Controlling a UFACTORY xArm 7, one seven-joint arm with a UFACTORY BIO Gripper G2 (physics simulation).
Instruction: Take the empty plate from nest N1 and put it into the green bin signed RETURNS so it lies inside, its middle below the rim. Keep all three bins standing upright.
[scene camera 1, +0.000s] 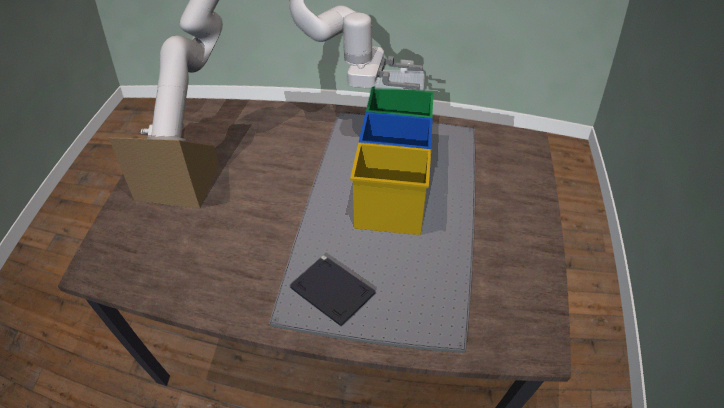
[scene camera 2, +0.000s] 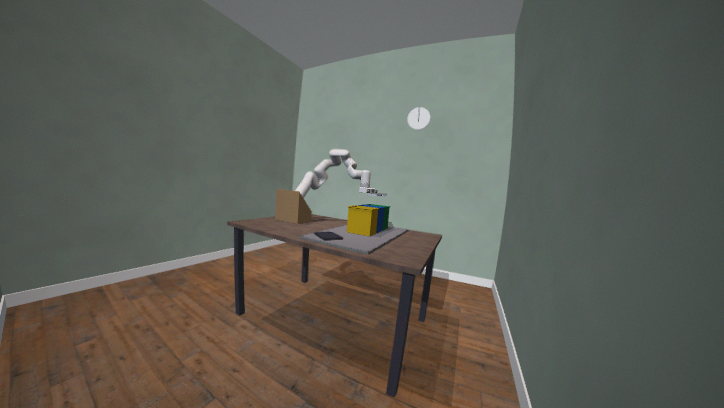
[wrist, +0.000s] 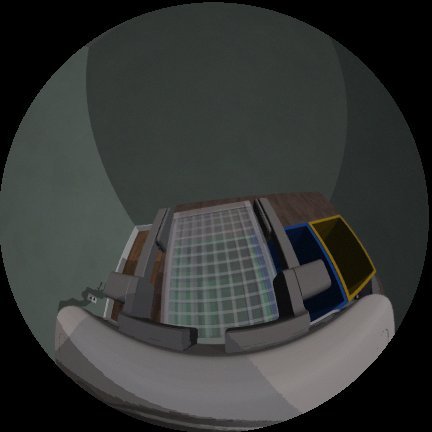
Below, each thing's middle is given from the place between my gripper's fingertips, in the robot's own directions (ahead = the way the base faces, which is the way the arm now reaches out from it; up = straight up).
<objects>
My hand is 6 cm past the clear plate (wrist: 218, 271), 1 cm to the right of it and 1 cm above it. Also, from my hand: blue bin (scene camera 1: 378, 128): 7 cm behind, 11 cm to the right, 18 cm below; green bin (scene camera 1: 416, 103): 5 cm behind, 2 cm to the left, 18 cm below; yellow bin (scene camera 1: 389, 182): 8 cm behind, 25 cm to the right, 18 cm below.
</objects>
